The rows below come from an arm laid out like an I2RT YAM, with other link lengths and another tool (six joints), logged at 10 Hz.
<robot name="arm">
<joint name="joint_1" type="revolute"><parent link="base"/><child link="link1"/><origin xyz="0 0 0.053"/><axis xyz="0 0 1"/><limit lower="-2.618" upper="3.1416"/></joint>
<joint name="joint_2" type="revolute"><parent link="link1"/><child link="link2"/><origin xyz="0.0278 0.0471 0.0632"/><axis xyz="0 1 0"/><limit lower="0" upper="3.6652"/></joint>
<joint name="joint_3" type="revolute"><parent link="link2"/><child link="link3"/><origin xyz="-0.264 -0.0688 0"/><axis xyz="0 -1 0"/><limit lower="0" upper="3.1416"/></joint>
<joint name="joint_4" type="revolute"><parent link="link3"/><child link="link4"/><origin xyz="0.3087 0.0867 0.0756"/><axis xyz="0 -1 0"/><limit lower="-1.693" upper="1.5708"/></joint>
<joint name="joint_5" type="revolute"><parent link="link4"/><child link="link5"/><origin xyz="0.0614 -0.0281 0.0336"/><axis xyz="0 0 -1"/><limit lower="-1.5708" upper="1.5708"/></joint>
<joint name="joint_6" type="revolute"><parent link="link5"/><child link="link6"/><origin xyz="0.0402 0 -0.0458"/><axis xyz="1 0 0"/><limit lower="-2.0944" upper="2.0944"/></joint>
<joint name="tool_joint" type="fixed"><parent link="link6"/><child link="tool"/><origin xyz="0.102 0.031 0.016" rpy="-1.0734 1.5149 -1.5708"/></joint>
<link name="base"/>
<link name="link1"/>
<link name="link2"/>
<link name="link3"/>
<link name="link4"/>
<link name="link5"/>
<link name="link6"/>
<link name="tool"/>
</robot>
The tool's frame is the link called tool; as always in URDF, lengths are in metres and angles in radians.
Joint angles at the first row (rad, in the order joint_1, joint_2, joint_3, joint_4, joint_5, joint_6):
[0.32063 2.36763 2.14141 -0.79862 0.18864 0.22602]
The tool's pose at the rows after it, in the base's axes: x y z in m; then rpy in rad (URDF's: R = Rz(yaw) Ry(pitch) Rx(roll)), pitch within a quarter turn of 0, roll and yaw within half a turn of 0:
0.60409, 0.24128, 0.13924, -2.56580, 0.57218, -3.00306
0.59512, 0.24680, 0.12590, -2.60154, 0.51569, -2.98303
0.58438, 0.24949, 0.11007, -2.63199, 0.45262, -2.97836
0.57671, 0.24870, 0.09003, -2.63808, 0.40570, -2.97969
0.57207, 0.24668, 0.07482, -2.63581, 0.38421, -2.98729
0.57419, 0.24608, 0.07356, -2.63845, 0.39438, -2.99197
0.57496, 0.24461, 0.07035, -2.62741, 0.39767, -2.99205
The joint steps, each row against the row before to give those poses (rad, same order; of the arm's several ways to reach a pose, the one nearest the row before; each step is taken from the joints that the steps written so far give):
[0.00001 -0.00877 -0.00036 -0.00192 -0.01296 -0.01486]
[-0.00001 0.01067 -0.00803 -0.02975 -0.05380 -0.01336]
[0.00000 0.00727 -0.02095 -0.02975 -0.04120 -0.00001]
[0.00000 0.00836 -0.03707 -0.00035 -0.01221 0.00420]
[0.00001 0.00039 -0.04157 0.01983 0.00191 0.00840]
[-0.00192 0.00002 -0.00683 0.01715 0.00000 0.00190]
[0.00001 0.00151 -0.00762 0.01066 0.01145 0.00001]

